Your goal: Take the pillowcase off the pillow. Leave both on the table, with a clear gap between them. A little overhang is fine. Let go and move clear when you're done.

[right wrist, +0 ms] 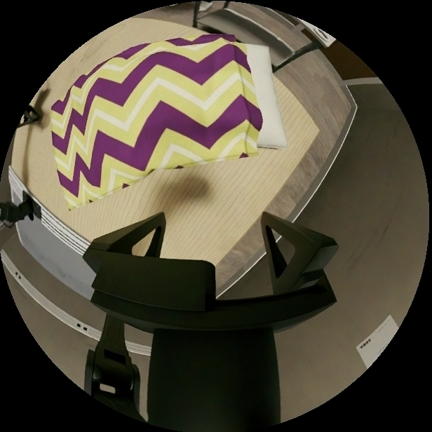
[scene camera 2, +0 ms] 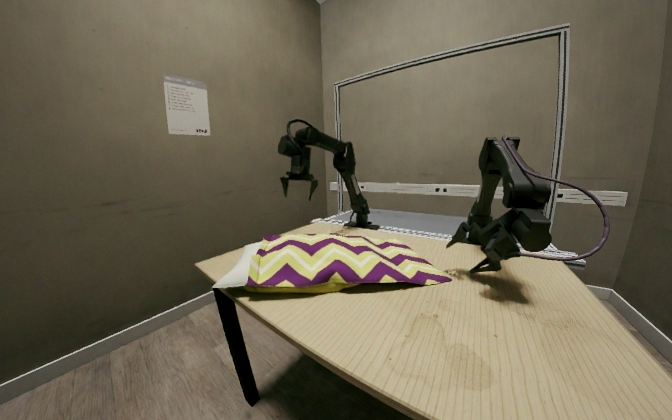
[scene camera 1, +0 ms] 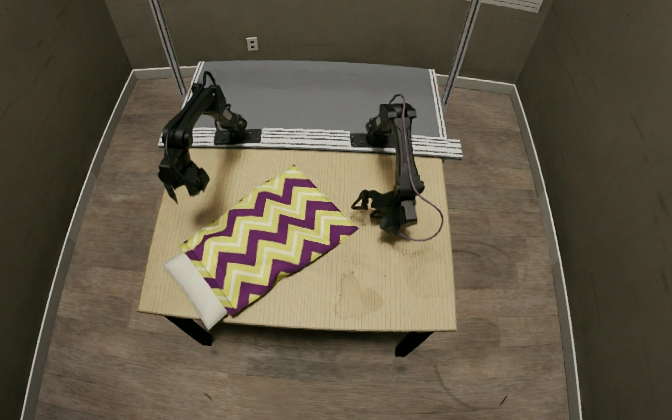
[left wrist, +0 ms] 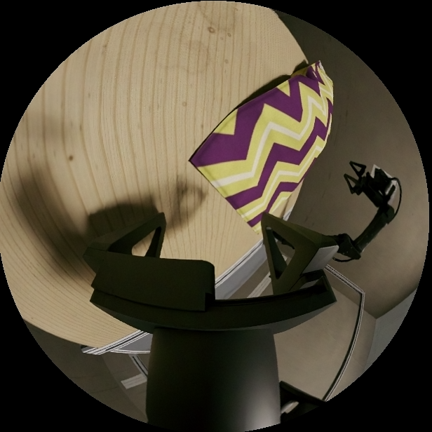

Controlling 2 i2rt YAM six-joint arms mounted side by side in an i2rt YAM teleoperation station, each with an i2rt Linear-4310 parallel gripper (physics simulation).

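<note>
The pillowcase (scene camera 1: 272, 235) (scene camera 2: 330, 260) (left wrist: 280, 135) (right wrist: 160, 110), with purple, yellow and white zigzags, lies slantwise on the table and covers most of the pillow. The white end of the pillow (scene camera 1: 196, 290) (scene camera 2: 239, 270) (right wrist: 268, 95) sticks out of its open end at the lower left in scene camera 1, one corner slightly over the front edge. My left gripper (scene camera 1: 363, 212) (scene camera 2: 460, 259) (left wrist: 213, 217) is open and empty, above the table just right of the pillowcase's right corner. My right gripper (scene camera 1: 189, 196) (scene camera 2: 298, 197) (right wrist: 213, 216) is open and empty, high above the table's left part, beside the pillowcase.
The wooden table (scene camera 1: 410, 300) (scene camera 2: 525, 350) (left wrist: 100, 100) (right wrist: 240, 185) has its front edge near the bottom in scene camera 1. A metal rail (scene camera 1: 305, 137) and a grey panel (scene camera 1: 320, 95) lie behind it. A purple cable (scene camera 1: 442, 220) (scene camera 2: 607, 220) loops beside my left arm.
</note>
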